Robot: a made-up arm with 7 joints.
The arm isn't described. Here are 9 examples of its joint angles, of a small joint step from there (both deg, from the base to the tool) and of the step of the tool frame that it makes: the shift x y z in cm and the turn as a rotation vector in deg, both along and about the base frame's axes.
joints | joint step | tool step
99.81 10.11 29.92 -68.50 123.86 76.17 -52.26 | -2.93 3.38 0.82 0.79 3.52 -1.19 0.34 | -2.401 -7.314 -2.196 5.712 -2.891 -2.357
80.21 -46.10 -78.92 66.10 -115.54 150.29 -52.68 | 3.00 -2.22 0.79 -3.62 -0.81 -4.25 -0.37 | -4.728 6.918 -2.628 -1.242 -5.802 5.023
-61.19 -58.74 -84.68 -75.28 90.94 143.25 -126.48 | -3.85 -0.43 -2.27 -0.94 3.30 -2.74 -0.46 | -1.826 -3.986 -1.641 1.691 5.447 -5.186
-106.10 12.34 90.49 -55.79 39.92 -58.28 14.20 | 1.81 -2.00 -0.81 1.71 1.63 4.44 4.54 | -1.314 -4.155 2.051 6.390 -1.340 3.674
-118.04 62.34 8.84 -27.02 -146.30 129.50 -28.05 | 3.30 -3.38 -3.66 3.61 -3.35 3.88 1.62 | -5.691 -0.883 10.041 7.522 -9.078 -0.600
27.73 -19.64 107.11 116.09 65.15 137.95 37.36 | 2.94 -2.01 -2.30 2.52 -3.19 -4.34 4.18 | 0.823 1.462 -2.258 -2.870 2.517 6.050
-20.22 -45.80 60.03 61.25 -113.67 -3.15 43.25 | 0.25 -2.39 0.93 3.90 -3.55 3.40 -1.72 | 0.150 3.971 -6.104 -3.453 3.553 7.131
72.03 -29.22 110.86 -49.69 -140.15 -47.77 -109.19 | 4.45 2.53 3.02 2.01 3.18 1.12 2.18 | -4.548 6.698 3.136 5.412 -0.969 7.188
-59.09 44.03 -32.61 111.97 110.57 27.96 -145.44 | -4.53 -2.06 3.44 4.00 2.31 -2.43 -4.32 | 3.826 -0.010 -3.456 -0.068 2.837 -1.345
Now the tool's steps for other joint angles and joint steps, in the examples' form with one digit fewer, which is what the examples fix.
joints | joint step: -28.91 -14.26 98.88 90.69 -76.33 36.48 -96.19 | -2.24 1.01 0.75 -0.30 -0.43 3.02 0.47
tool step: -0.75 -0.33 0.63 1.44 -1.87 0.93
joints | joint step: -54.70 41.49 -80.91 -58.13 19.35 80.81 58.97 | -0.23 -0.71 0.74 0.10 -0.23 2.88 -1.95
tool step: 0.03 -0.61 0.15 -2.63 0.42 -1.60
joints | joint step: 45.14 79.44 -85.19 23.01 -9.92 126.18 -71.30 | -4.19 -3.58 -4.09 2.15 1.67 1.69 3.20
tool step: -3.42 4.43 5.59 -2.99 2.51 -3.30
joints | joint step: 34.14 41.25 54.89 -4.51 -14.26 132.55 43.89 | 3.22 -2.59 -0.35 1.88 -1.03 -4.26 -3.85
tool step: 5.37 -0.22 4.31 -4.35 7.63 -1.34
